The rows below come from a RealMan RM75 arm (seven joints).
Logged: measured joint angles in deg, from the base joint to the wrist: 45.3, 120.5, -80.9, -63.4, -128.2, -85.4, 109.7; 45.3, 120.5, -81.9, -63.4, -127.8, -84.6, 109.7; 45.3, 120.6, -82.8, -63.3, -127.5, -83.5, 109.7; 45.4, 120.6, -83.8, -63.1, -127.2, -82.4, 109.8; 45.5, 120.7, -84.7, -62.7, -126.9, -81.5, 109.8; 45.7, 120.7, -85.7, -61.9, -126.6, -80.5, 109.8; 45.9, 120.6, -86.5, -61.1, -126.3, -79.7, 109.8; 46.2, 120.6, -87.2, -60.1, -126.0, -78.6, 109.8; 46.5, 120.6, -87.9, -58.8, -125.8, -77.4, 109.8; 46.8, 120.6, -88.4, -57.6, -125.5, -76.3, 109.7; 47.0, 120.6, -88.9, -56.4, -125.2, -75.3, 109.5; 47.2, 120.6, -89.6, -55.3, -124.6, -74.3, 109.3; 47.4, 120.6, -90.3, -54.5, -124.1, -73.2, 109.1; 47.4, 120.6, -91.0, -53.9, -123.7, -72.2, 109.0; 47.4, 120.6, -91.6, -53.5, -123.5, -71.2, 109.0; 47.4, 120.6, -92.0, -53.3, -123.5, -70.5, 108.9; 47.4, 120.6, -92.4, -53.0, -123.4, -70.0, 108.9; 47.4, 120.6, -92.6, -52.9, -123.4, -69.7, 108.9; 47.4, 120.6, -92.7, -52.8, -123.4, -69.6, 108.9; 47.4, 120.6, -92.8, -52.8, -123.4, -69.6, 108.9; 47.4, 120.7, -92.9, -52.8, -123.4, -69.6, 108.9; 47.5, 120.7, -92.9, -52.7, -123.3, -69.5, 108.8; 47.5, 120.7, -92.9, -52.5, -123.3, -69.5, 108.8; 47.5, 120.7, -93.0, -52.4, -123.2, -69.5, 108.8
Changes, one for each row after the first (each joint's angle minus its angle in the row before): 0.0, 0.0, -1.0, 0.0, 0.4, 0.8, 0.0; 0.0, 0.1, -0.9, 0.1, 0.3, 1.1, 0.0; 0.1, 0.0, -1.0, 0.2, 0.3, 1.1, 0.1; 0.1, 0.1, -0.9, 0.4, 0.3, 0.9, 0.0; 0.2, 0.0, -1.0, 0.8, 0.3, 1.0, 0.0; 0.2, -0.1, -0.8, 0.8, 0.3, 0.8, 0.0; 0.3, 0.0, -0.7, 1.0, 0.3, 1.1, 0.0; 0.3, 0.0, -0.7, 1.3, 0.2, 1.2, 0.0; 0.3, 0.0, -0.5, 1.2, 0.3, 1.1, -0.1; 0.2, 0.0, -0.5, 1.2, 0.3, 1.0, -0.2; 0.2, 0.0, -0.7, 1.1, 0.6, 1.0, -0.2; 0.2, 0.0, -0.7, 0.8, 0.5, 1.1, -0.2; 0.0, 0.0, -0.7, 0.6, 0.4, 1.0, -0.1; 0.0, 0.0, -0.6, 0.4, 0.2, 1.0, 0.0; 0.0, 0.0, -0.4, 0.2, 0.0, 0.7, -0.1; 0.0, 0.0, -0.4, 0.3, 0.1, 0.5, 0.0; 0.0, 0.0, -0.2, 0.1, 0.0, 0.3, 0.0; 0.0, 0.0, -0.1, 0.1, 0.0, 0.1, 0.0; 0.0, 0.0, -0.1, 0.0, 0.0, 0.0, 0.0; 0.0, 0.1, -0.1, 0.0, 0.0, 0.0, 0.0; 0.1, 0.0, 0.0, 0.1, 0.1, 0.1, -0.1; 0.0, 0.0, 0.0, 0.2, 0.0, 0.0, 0.0; 0.0, 0.0, -0.1, 0.1, 0.1, 0.0, 0.0
